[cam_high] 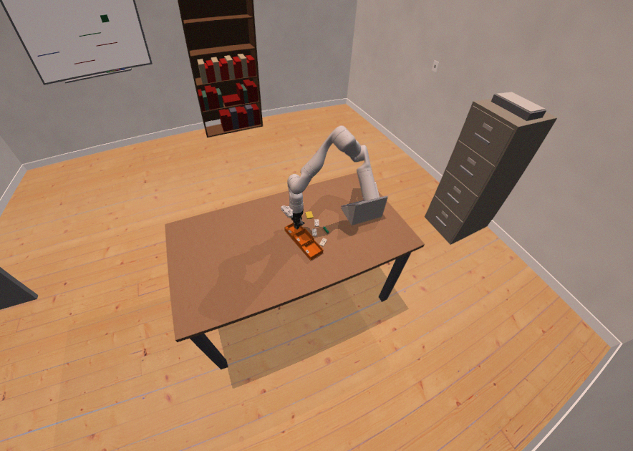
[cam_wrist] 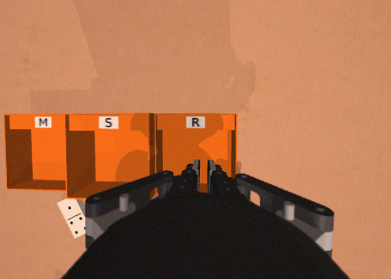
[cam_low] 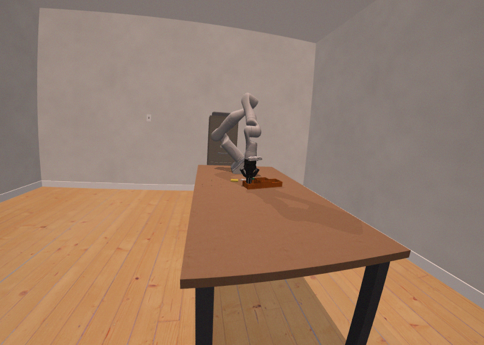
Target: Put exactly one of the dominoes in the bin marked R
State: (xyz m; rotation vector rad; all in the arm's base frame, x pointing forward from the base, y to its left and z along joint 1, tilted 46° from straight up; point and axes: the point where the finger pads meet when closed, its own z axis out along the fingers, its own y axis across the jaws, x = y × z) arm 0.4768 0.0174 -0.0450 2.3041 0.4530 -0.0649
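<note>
Now: hand 2 cm past the orange strip, 9 cm to the right of it and 1 cm above it. The rest, counted from my hand: green piece: 16 cm behind, 5 cm to the left, 3 cm below; yellow block: 10 cm behind, 9 cm to the right, 3 cm below.
</note>
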